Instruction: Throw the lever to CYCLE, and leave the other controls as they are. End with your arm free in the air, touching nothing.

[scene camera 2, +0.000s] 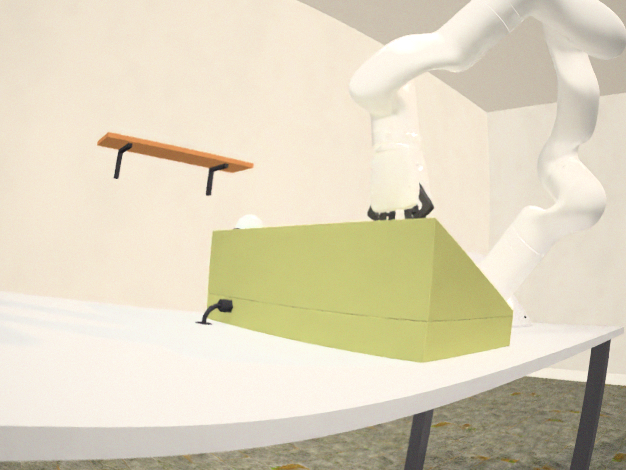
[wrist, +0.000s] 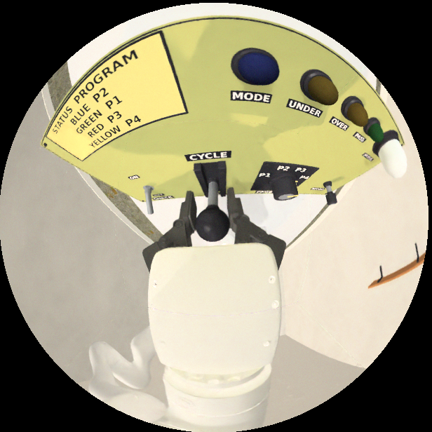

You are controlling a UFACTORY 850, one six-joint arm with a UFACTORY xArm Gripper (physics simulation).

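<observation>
The lever has a black ball knob [wrist: 212,224] on a grey stem [wrist: 213,194], which comes out of a black slotted housing [wrist: 199,175] below the CYCLE label [wrist: 208,156]. My gripper [scene camera 2: 398,215] [wrist: 210,197] is shut on the ball knob, with one dark finger on each side of it. The lever leans towards the gripper in the wrist view. In the scene view the lever is hidden behind the yellow-green console [scene camera 2: 323,273] [wrist: 220,132], and the fingertips are partly hidden by its top edge.
Near the lever are a left toggle [wrist: 149,200], the program knob [wrist: 285,187] and a right toggle [wrist: 330,193]. Farther off are the blue MODE button [wrist: 257,68], amber buttons [wrist: 322,90] [wrist: 357,114], a green one [wrist: 375,131] and a white dome [scene camera 2: 249,221] [wrist: 393,158].
</observation>
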